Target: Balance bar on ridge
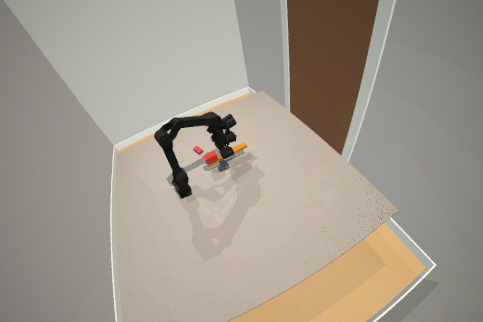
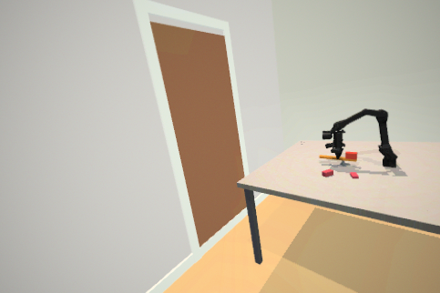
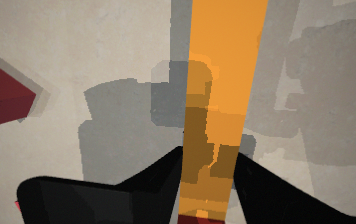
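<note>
Right now my gripper tip is 30 mm past the ridge and 30 mm above it.
</note>
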